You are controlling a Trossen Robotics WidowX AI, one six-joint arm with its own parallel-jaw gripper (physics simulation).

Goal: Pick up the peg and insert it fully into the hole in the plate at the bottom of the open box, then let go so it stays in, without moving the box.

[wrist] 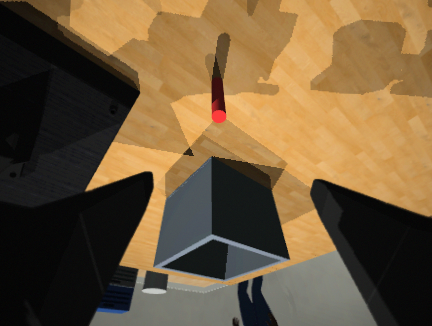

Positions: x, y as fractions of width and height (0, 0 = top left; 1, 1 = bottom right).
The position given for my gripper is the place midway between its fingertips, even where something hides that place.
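Visible here are my gripper (0.54, 0.56) and an open box (0.51, 0.69).
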